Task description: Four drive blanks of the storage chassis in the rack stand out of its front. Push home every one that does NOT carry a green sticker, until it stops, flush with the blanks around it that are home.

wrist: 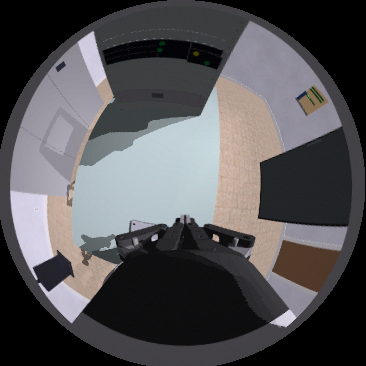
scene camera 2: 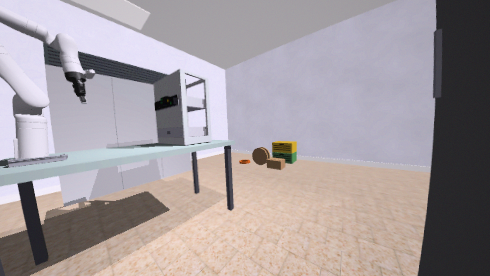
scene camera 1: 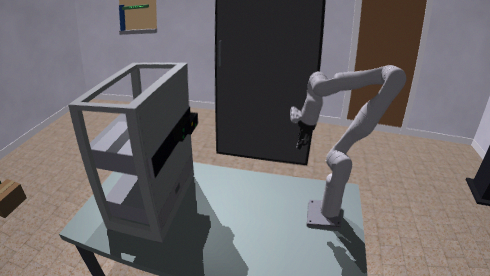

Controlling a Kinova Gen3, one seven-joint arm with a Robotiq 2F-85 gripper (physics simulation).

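Seen in the pictures: gripper, between the fingertips: (wrist: 184,220) (scene camera 2: 84,103) (scene camera 1: 298,148); arm's base, origin of its link: (scene camera 2: 33,157) (scene camera 1: 329,210).
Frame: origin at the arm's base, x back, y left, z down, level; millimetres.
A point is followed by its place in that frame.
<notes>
The storage chassis (scene camera 1: 167,150) {x -656, y 265, z -344 mm} (scene camera 2: 160,106) {x -653, y 264, z -336 mm} (wrist: 120,55) {x -647, y 327, z -339 mm} is a black band across the front of the grey rack (scene camera 1: 165,112) {x -681, y 216, z -479 mm} (scene camera 2: 168,122) {x -688, y 176, z -180 mm} (wrist: 150,77) {x -680, y 216, z -197 mm}. In the wrist view, a block at its right end stands out, with a yellow mark (wrist: 196,53) {x -660, y 44, z -353 mm} and a green mark (wrist: 207,63) {x -668, y -1, z -323 mm}. Two more green marks, an upper one (wrist: 162,43) {x -641, y 154, z -379 mm} and a lower one (wrist: 160,50) {x -640, y 158, z -349 mm}, sit near the middle. Single blanks are too small to tell apart, and which others stand out is unclear. My gripper (scene camera 1: 299,147) {x -203, y -48, z -274 mm} (scene camera 2: 84,102) {x -203, y -48, z -274 mm} (wrist: 184,220) {x -203, y -48, z -274 mm} is shut and empty, pointing down above the table, well apart from the rack.
The rack stands on the pale table (scene camera 1: 280,200) {x -251, y -32, z 26 mm} (scene camera 2: 110,156) {x -288, y -137, z 26 mm} (wrist: 150,175) {x -303, y 79, z 26 mm}, at the end opposite the arm's base plate (scene camera 1: 324,223) {x -13, y 88, z 6 mm}. A tall black cabinet (scene camera 1: 270,75) (scene camera 2: 465,150) (wrist: 305,180) stands beyond the table. Crates (scene camera 2: 284,150) and a cardboard box (scene camera 2: 276,163) are on the floor.
</notes>
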